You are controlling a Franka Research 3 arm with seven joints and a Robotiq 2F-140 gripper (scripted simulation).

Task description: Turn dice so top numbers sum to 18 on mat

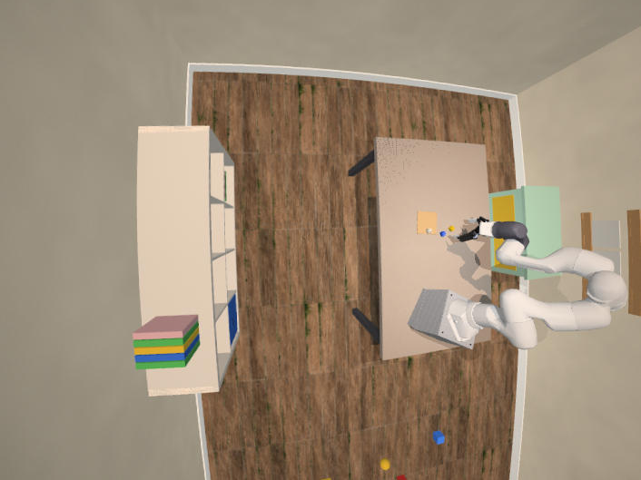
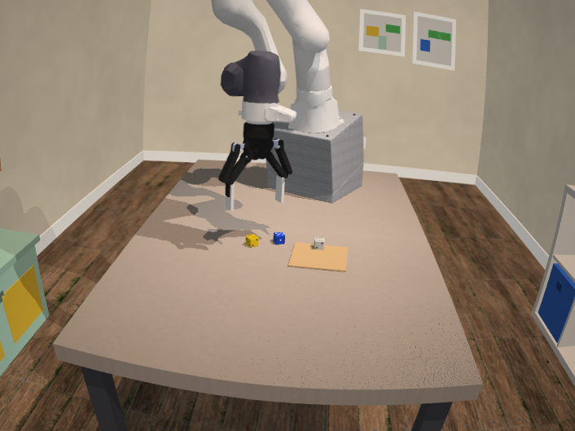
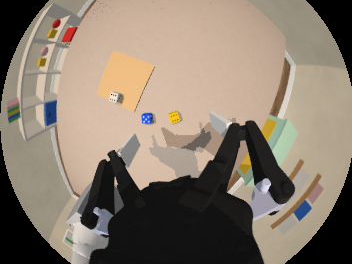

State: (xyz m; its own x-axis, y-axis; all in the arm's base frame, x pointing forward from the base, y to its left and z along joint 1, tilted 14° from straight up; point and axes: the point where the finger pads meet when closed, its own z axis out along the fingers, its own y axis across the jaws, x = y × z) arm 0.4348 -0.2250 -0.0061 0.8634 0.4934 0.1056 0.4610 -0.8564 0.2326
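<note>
Now: hand 11 cm above the yellow die and 1 cm to the left of it. From my hand the other things lie so: blue die (11 cm below, 7 cm to the left, 2 cm behind); white die (17 cm to the left, 10 cm below, 3 cm ahead); mat (16 cm to the left, 12 cm below, 7 cm ahead).
</note>
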